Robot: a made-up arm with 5 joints.
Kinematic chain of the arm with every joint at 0, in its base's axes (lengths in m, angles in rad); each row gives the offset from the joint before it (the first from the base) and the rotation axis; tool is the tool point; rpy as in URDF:
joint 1: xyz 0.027 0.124 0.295 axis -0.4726 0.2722 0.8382
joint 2: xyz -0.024 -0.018 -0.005 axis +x
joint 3: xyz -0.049 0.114 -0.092 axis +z
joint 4: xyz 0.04 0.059 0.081 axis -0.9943 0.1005 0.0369
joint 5: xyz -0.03 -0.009 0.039 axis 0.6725 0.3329 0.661
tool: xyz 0.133 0.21 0.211 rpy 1.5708 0 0
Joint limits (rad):
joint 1: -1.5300..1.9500
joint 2: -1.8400..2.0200
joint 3: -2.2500..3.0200
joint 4: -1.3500..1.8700
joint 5: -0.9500..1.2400
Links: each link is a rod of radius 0.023 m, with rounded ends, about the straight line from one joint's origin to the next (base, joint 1, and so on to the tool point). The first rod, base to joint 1, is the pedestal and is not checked.
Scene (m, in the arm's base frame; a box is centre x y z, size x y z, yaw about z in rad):
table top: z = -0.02
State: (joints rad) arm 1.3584 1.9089 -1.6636 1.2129 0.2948
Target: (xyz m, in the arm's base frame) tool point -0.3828 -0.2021 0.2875
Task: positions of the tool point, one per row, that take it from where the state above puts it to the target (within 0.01 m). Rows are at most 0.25 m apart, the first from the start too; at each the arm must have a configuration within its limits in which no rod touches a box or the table.
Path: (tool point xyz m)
1: 0.0620 0.4135 0.1255
2: -0.0001 0.4717 0.1691
3: -0.1129 0.4921 0.2049
4: -0.2505 0.4525 0.2273
5: -0.3769 0.3444 0.2382
6: -0.4557 0.1785 0.2453
7: -0.4604 -0.0167 0.2590
8: -0.3828 -0.2021 0.2875

